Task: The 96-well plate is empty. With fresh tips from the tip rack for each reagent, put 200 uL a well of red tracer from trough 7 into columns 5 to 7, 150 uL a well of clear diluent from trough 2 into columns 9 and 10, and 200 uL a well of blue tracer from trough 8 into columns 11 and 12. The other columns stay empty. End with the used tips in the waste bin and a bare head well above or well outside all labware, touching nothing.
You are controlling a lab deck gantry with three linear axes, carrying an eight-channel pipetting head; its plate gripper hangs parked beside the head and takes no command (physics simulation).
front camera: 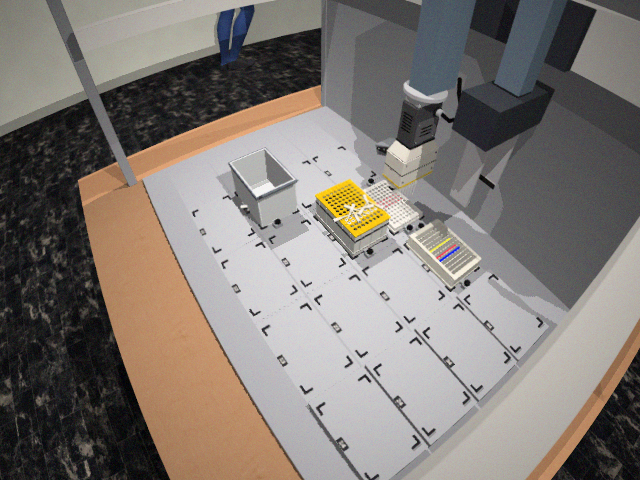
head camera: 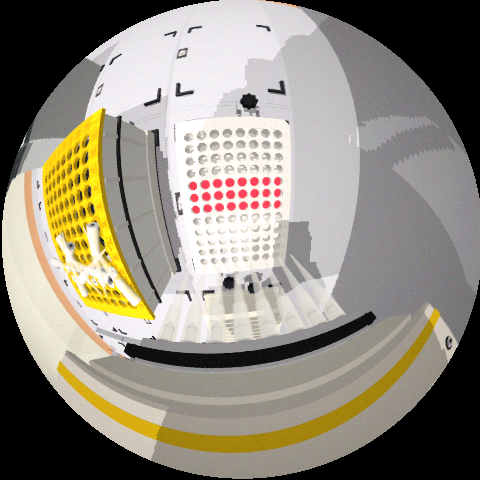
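Observation:
The head (front camera: pixel 412 162) carries a row of translucent tips (head camera: pixel 243 320), their ends near the trough end of the white plate (front camera: pixel 391 227) (head camera: pixel 181 150). Whether they enter wells is not clear. Three adjacent columns hold red; the others look pale, clear liquid cannot be made out. The trough rack (front camera: pixel 431 260) (head camera: pixel 230 305) shows yellow, red and blue strips. The yellow-topped tip rack (front camera: pixel 330 222) (head camera: pixel 100 200) has loose white tips (front camera: pixel 356 210) (head camera: pixel 93 265) lying crossed on it. The waste bin (front camera: pixel 279 206) stands at the left. The parked plate gripper's fingers cannot be made out.
The tall tip rack stands close beside the plate, higher than it. Dark round knobs (front camera: pixel 369 251) (head camera: pixel 248 101) and corner brackets (front camera: pixel 336 327) mark the deck positions. A dark block on a second blue column (front camera: pixel 498 116) shows behind the head, at the grey back wall.

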